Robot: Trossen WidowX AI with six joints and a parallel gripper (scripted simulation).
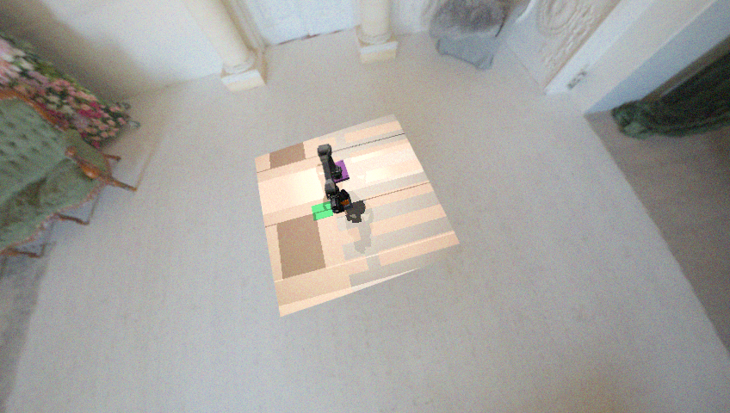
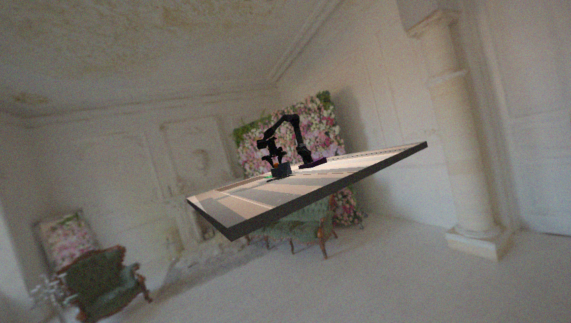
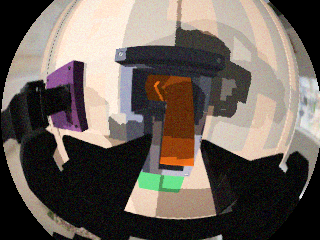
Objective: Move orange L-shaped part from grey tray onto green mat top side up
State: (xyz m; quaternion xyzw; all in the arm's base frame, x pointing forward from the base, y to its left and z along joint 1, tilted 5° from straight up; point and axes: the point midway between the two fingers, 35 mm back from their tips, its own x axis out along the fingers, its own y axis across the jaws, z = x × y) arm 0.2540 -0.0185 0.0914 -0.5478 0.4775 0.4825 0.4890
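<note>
Now: gripper tip 8 cm above the grey tray, 2 cm past it and 1 cm to the right of it. From my gripper tip the other things lie so: orange L-shaped part: 3 cm to the left, 3 cm below, 2 cm behind; green mat: 14 cm to the right, 8 cm below, 1 cm behind.
</note>
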